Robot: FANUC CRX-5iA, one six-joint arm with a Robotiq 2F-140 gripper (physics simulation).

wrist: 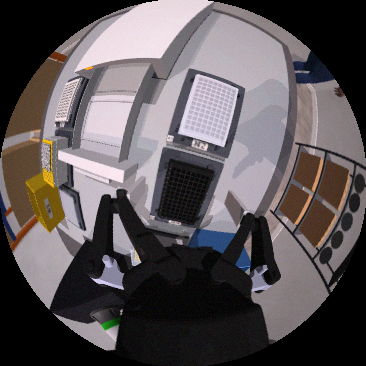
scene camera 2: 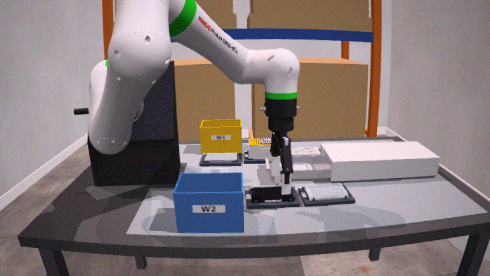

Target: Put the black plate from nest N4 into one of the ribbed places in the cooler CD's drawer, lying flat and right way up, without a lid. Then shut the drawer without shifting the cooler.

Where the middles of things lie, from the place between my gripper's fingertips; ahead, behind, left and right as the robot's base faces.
The black plate [wrist: 185, 185] lies 30 mm below my hand and 30 mm behind it. Round my hand: drawer [scene camera 2: 305, 167] (190 mm to the left, 140 mm ahead, 10 mm below).
